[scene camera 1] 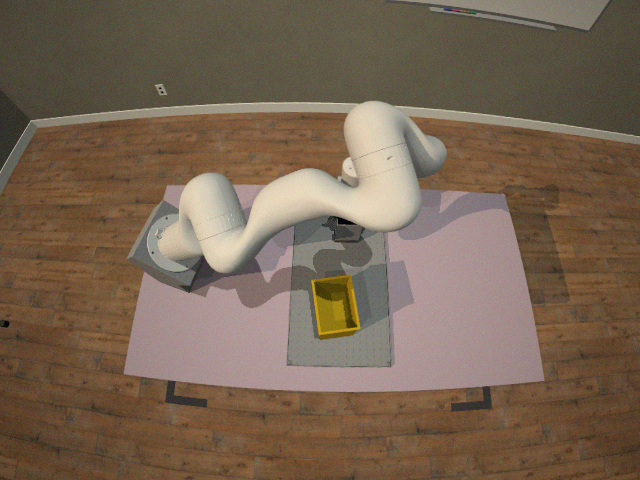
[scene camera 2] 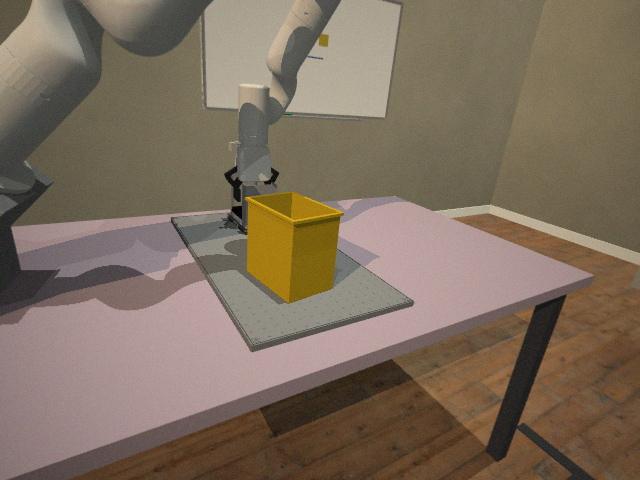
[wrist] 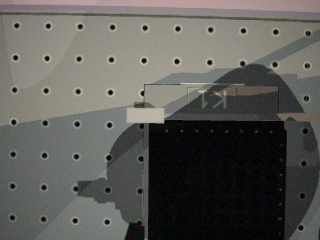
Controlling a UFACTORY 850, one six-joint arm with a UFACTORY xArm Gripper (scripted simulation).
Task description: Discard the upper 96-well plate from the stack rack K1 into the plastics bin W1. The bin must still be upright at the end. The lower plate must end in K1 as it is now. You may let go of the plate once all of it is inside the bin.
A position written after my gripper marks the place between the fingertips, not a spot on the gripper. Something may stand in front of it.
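Observation:
There's a yellow plastics bin [scene camera 2: 292,240], and you'd find that bin at [scene camera 1: 334,297] too, but in the wrist view it's out of frame. I can also see a 96-well plate [wrist: 261,168], and then there's my own gripper [scene camera 2: 252,199].

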